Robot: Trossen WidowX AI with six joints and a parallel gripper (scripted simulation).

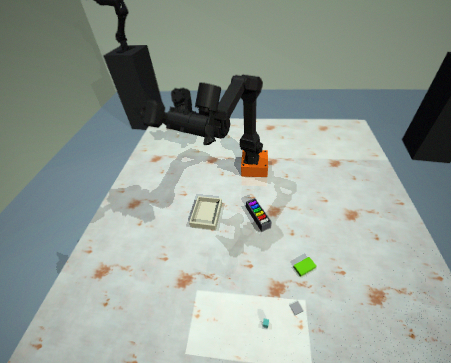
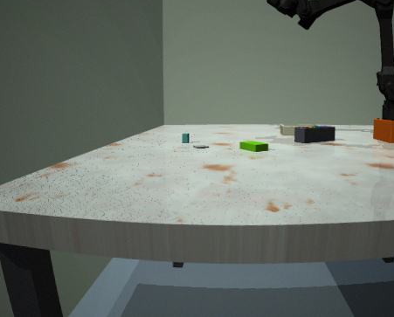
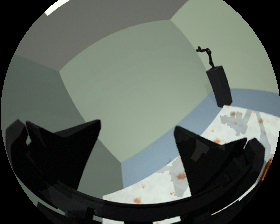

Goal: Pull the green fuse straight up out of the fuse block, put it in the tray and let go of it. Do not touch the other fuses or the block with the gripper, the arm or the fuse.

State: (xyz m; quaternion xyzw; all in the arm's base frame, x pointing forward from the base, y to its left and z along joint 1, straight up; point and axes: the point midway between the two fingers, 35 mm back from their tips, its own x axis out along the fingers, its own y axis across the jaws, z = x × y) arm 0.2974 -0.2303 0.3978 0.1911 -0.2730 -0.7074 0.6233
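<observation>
My gripper tip is 4 cm past the green fuse, 33 cm to the right of it and 43 cm above it. The rest, counted from my gripper tip: grey square 27 cm ahead, 48 cm to the left, 46 cm below; then small teal cube 33 cm ahead, 40 cm to the left, 45 cm below; then beige tray 1 cm behind, 13 cm to the left, 46 cm below.
</observation>
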